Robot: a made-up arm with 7 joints.
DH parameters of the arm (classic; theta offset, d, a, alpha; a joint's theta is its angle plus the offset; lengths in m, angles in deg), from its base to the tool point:
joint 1: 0 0.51 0 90
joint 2: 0 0.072 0 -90
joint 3: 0 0.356 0.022 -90
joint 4: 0 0.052 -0.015 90
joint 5: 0 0.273 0 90
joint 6: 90 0.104 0.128 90
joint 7: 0 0.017 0 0
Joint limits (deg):
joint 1: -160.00..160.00
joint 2: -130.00..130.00
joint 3: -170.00..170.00
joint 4: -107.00..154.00
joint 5: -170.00..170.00
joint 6: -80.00..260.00
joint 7: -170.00..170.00
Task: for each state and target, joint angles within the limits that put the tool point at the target. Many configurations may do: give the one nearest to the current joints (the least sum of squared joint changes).
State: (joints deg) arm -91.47 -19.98 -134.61 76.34 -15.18 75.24 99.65
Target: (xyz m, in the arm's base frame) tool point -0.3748 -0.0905 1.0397
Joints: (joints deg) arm -90.44 -29.81 -119.62 91.67 -18.55 73.25 99.65
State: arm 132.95 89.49 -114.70 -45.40 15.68 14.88 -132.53
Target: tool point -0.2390 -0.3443 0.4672
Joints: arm 101.25 100.14 -99.98 -91.07 4.88 29.71 -132.53
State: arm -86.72 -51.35 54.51 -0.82 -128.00 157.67 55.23
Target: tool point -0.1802 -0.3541 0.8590
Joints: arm -106.57 -66.51 62.55 -7.11 -121.61 166.54 55.23
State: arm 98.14 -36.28 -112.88 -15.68 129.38 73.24 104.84
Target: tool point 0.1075 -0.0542 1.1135
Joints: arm 90.80 -1.12 -119.84 -17.18 102.70 120.36 104.84
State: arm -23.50 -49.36 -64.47 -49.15 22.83 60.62 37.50
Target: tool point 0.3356 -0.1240 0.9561
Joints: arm -41.00 -60.37 -59.26 -50.53 24.53 68.73 37.50
